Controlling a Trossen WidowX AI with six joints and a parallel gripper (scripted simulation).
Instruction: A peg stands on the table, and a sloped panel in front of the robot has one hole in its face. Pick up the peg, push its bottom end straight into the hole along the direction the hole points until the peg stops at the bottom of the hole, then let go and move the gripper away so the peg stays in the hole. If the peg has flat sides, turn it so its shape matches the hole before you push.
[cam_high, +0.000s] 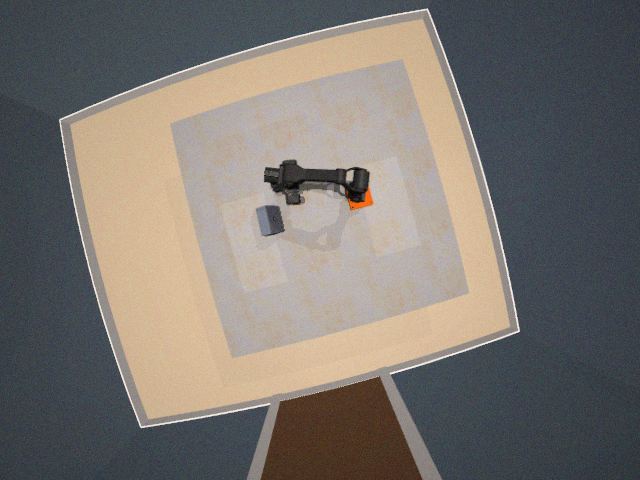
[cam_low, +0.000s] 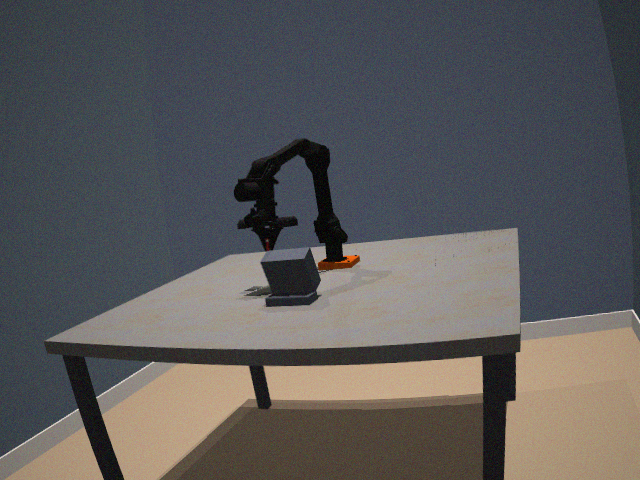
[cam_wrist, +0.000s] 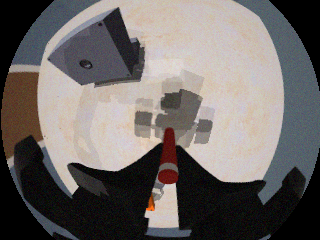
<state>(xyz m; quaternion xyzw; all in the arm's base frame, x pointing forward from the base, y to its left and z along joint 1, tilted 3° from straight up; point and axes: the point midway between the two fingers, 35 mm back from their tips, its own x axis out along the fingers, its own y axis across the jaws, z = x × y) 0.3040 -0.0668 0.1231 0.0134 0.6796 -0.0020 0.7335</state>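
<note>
Now: the grey sloped panel 13 cm ahead of my gripper tip, 14 cm to the left of it and 4 cm below it. The rest, counted from my gripper tip: panel foot 15 cm ahead, 15 cm to the left, 11 cm below; red peg 2 cm above.
</note>
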